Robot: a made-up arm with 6 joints.
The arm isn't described. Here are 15 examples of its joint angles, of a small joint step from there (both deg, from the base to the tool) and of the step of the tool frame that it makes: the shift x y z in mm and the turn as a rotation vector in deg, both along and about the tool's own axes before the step.
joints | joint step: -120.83 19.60 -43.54 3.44 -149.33 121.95 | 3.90 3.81 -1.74 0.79 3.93 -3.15
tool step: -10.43 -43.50 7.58 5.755 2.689 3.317
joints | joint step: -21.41 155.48 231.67 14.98 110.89 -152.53 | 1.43 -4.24 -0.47 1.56 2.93 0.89
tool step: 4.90 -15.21 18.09 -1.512 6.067 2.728
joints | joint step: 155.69 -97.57 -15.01 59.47 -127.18 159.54 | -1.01 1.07 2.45 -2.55 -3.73 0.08
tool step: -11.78 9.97 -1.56 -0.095 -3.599 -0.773
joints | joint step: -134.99 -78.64 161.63 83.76 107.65 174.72 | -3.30 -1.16 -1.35 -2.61 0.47 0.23
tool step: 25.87 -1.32 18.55 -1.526 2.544 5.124
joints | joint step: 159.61 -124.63 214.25 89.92 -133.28 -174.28 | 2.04 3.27 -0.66 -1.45 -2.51 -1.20
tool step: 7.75 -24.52 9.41 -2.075 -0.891 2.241
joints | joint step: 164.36 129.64 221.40 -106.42 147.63 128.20 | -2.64 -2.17 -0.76 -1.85 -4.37 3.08
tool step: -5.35 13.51 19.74 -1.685 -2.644 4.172
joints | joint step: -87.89 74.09 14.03 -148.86 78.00 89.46 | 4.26 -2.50 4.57 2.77 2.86 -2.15
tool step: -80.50 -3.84 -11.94 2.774 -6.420 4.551
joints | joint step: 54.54 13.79 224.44 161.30 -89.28 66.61 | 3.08 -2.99 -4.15 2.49 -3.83 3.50
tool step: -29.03 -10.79 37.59 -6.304 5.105 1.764
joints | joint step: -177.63 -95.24 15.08 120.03 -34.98 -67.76 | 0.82 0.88 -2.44 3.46 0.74 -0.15
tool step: 1.49 32.46 -24.77 -3.739 -0.008 2.442
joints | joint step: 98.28 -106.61 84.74 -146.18 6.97 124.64 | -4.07 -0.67 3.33 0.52 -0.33 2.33
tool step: -16.43 82.58 16.12 -2.034 -2.551 5.387
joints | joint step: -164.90 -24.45 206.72 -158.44 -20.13 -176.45 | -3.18 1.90 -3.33 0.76 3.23 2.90
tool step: -33.05 46.38 -11.43 -0.112 6.985 3.813
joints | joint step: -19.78 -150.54 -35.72 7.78 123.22 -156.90 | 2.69 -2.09 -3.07 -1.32 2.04 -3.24
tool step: -17.87 28.74 -22.08 0.309 -0.075 2.729
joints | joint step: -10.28 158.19 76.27 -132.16 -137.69 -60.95 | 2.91 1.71 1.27 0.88 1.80 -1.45
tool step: -9.62 -17.54 14.95 4.598 -2.739 0.563
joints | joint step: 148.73 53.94 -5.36 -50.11 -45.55 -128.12 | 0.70 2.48 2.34 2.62 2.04 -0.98
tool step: 13.66 8.97 -14.19 -1.408 -0.646 2.664
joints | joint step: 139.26 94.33 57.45 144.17 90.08 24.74 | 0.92 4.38 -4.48 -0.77 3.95 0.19
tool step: 105.06 63.05 3.90 4.483 -10.303 -5.130
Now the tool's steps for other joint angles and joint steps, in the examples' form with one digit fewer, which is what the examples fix.
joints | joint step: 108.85 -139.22 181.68 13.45 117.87 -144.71 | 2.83 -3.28 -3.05 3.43 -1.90 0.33
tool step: -0.5 -26.9 24.9 3.87 1.26 -3.66
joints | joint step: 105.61 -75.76 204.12 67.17 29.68 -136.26 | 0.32 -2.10 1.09 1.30 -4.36 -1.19
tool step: 12.8 21.2 11.7 -1.59 -3.53 -0.76
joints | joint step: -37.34 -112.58 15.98 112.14 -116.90 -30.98 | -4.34 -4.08 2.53 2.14 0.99 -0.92
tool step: -14.1 -111.5 -13.8 9.77 -1.73 -0.82
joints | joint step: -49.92 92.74 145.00 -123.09 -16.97 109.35 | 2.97 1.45 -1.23 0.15 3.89 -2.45
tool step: -11.3 43.8 -38.4 5.38 3.64 -2.78
